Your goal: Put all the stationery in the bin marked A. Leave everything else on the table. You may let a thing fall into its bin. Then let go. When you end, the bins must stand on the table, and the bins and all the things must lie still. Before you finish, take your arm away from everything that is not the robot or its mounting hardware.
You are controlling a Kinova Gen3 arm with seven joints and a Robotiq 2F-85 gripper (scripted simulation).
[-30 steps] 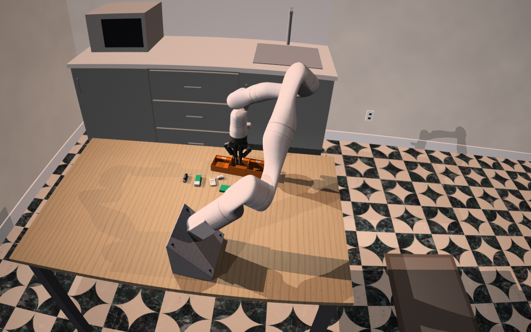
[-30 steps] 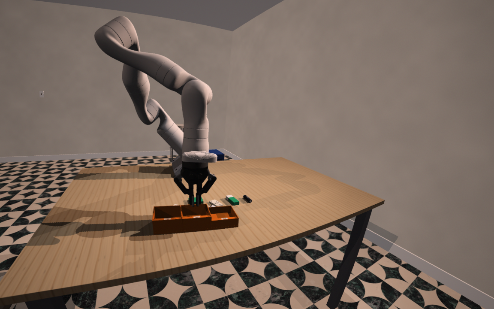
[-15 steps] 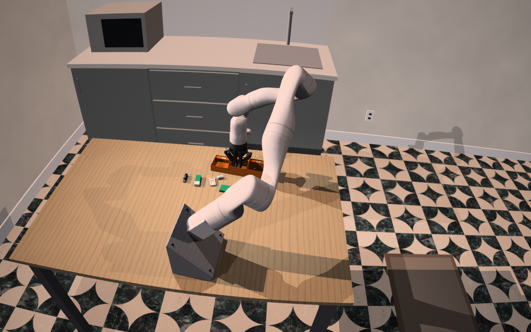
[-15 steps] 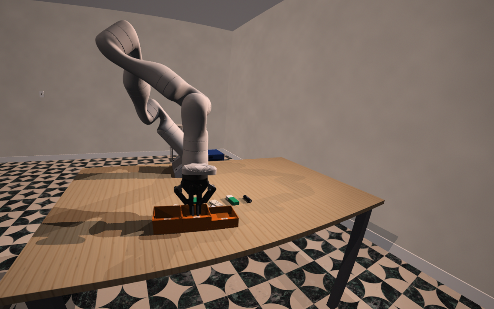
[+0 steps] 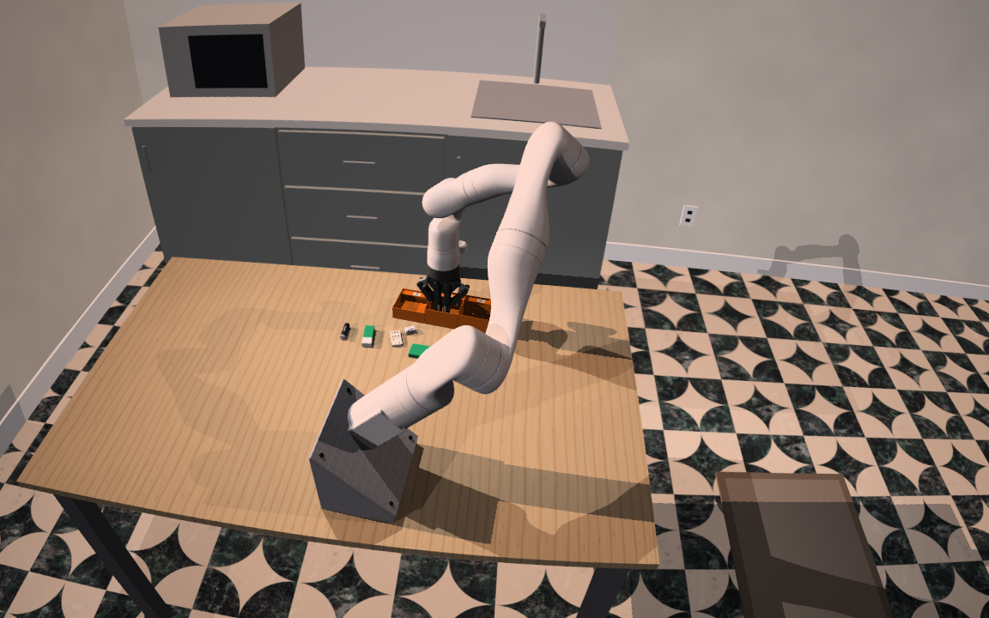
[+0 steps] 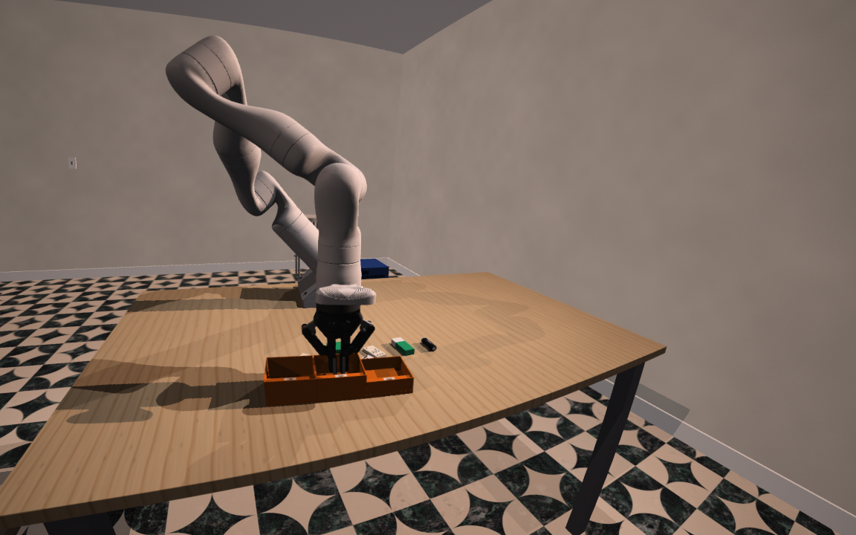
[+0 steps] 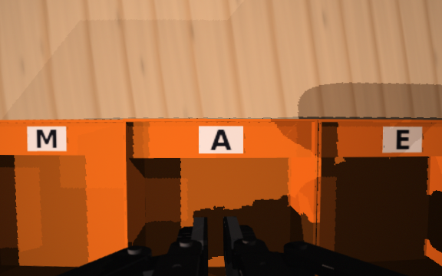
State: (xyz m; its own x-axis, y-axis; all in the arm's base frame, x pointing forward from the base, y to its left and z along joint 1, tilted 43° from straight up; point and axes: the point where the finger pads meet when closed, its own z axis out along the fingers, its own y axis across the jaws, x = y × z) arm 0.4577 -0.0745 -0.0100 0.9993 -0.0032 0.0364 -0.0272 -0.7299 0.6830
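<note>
The orange three-compartment bin lies 2 cm ahead of my hand and 1 cm below it. The rest, counted from my hand: white pencil sharpener 6 cm behind, 7 cm to the left, 3 cm below; green-and-white eraser 11 cm behind, 16 cm to the left, 3 cm below; green block 13 cm behind, 2 cm to the left, 3 cm below.
</note>
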